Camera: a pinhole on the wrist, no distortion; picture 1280 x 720 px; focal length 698.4 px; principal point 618.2 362.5 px. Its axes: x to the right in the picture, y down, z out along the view. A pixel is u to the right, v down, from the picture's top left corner.
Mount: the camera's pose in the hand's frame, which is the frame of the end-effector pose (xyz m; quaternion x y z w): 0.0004 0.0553 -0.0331 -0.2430 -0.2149 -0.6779 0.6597
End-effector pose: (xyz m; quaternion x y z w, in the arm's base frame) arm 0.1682 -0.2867 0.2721 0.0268 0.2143 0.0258 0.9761
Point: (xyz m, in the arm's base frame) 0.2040 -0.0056 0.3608
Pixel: 290.1 364.0
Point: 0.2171 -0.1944 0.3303
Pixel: 830.6 500.7
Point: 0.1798 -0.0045 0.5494
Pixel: 578.2 160.9
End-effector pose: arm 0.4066 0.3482 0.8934 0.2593 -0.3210 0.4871 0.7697
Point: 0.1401 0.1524 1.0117
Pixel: 831.9 88.3
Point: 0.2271 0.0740 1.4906
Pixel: 1064.0 616.2
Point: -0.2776 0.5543 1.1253
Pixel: 125.6 415.1
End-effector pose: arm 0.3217 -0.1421 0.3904 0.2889 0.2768 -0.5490 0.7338
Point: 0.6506 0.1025 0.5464
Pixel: outside the picture
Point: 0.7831 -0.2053 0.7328
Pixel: 470.7 203.5
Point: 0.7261 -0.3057 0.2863
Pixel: outside the picture
